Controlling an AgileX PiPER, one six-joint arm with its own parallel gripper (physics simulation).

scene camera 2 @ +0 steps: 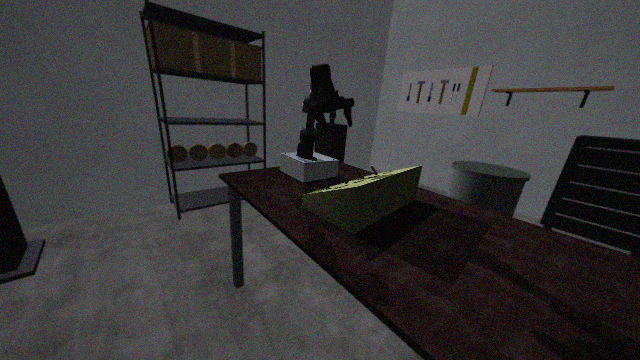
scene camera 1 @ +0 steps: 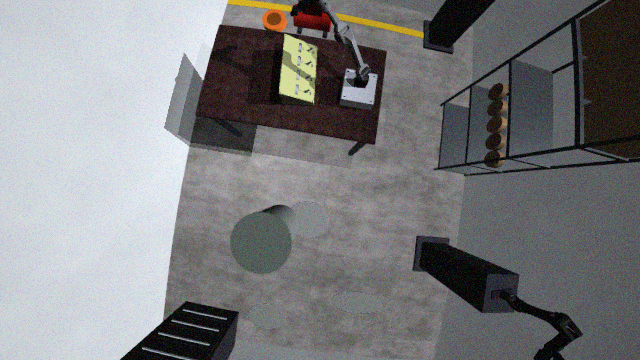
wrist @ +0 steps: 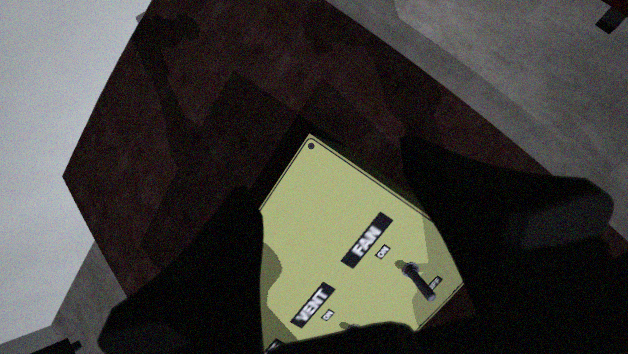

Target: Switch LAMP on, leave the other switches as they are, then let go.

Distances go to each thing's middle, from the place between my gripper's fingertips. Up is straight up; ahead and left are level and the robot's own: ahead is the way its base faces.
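Labels:
My hand's 260 mm above the yellow-green switch panel [wrist: 340, 238], and it's 260 mm to the right of the panel and 40 mm past it.

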